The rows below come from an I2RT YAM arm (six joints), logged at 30 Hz.
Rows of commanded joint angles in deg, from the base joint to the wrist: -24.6 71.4 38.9 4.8 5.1 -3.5; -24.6 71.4 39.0 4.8 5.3 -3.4; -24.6 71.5 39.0 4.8 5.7 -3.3; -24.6 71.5 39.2 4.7 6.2 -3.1; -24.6 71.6 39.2 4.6 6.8 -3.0; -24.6 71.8 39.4 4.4 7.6 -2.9; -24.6 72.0 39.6 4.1 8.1 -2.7; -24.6 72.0 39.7 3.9 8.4 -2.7; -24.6 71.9 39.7 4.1 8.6 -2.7; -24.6 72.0 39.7 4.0 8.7 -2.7; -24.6 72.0 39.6 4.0 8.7 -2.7; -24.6 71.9 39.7 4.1 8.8 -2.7; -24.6 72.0 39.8 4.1 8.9 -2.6
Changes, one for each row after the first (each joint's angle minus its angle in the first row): 0.0 0.0 0.1 0.0 0.2 0.1; 0.0 0.1 0.1 0.0 0.6 0.2; 0.0 0.1 0.3 -0.1 1.1 0.4; 0.0 0.2 0.3 -0.2 1.7 0.5; 0.0 0.4 0.5 -0.4 2.5 0.6; 0.0 0.6 0.7 -0.7 3.0 0.8; 0.0 0.6 0.8 -0.9 3.3 0.8; 0.0 0.5 0.8 -0.7 3.5 0.8; 0.0 0.6 0.8 -0.8 3.6 0.8; 0.0 0.6 0.7 -0.8 3.6 0.8; 0.0 0.5 0.8 -0.7 3.7 0.8; 0.0 0.6 0.9 -0.7 3.8 0.9
